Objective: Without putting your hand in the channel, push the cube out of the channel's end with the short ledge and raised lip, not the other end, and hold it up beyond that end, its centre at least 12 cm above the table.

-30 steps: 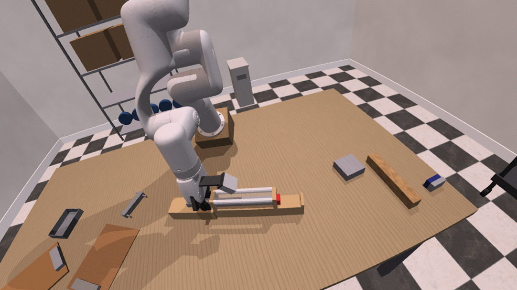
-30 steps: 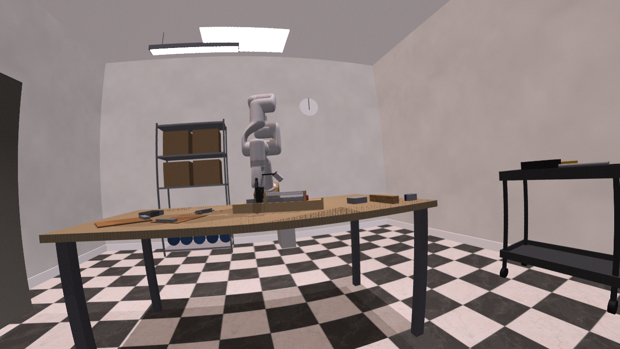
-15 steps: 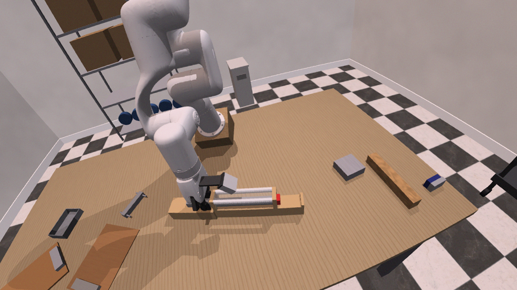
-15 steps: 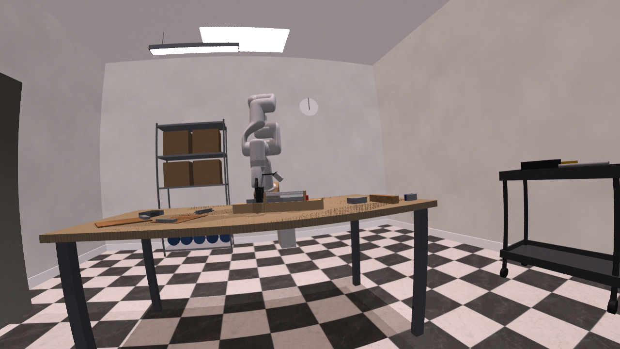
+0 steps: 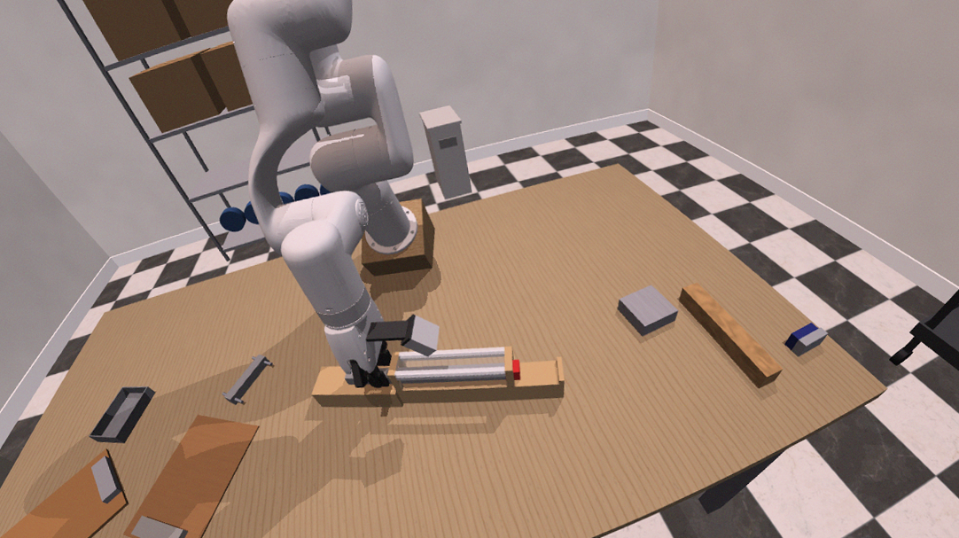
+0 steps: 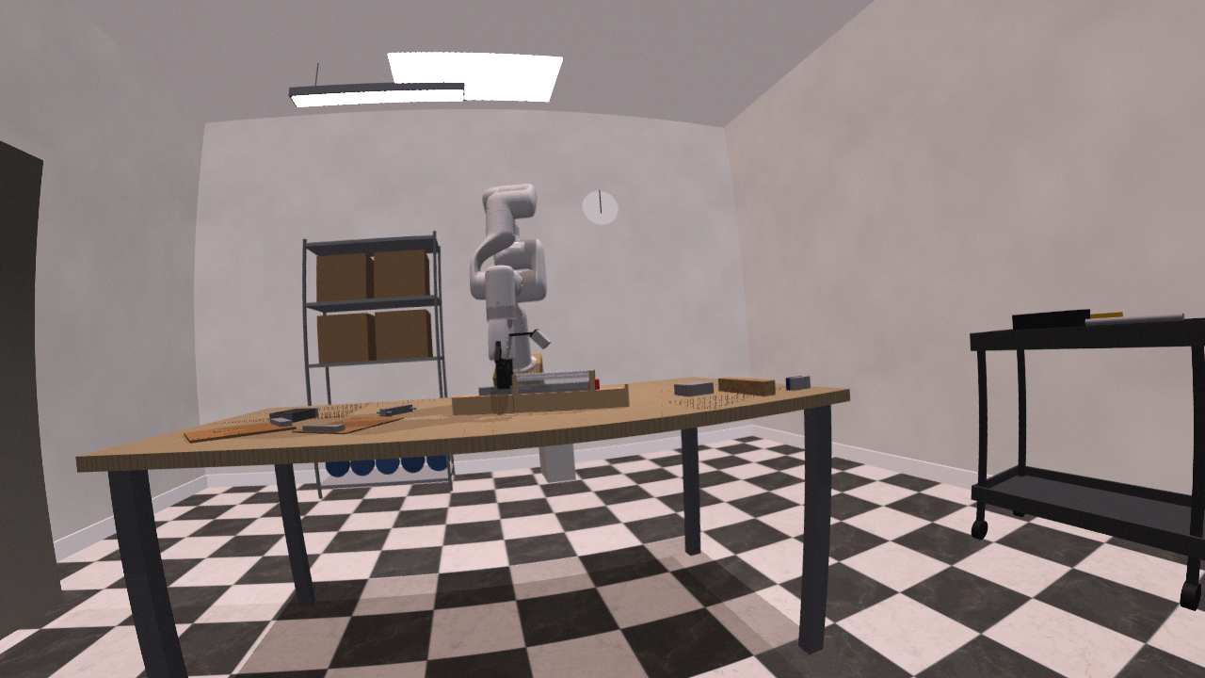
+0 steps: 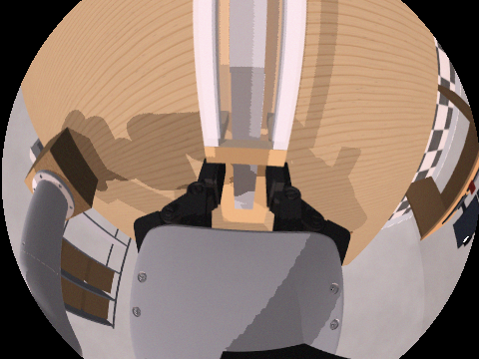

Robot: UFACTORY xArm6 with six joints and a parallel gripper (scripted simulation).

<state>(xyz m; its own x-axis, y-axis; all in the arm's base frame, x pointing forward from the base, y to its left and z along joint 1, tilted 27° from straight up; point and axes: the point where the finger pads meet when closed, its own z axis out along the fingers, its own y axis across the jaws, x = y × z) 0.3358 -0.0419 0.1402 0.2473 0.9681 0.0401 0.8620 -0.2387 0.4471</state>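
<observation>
Now: the red cube 21 cm to the left of my hand, 6 cm ahead of it and 2 cm below it. The rest, counted from my hand: grey block (51 cm to the left, 7 cm below, 1 cm behind); channel (12 cm to the left, 3 cm ahead, 2 cm below); grey handle piece (31 cm to the right, 12 cm behind, 7 cm below).
</observation>
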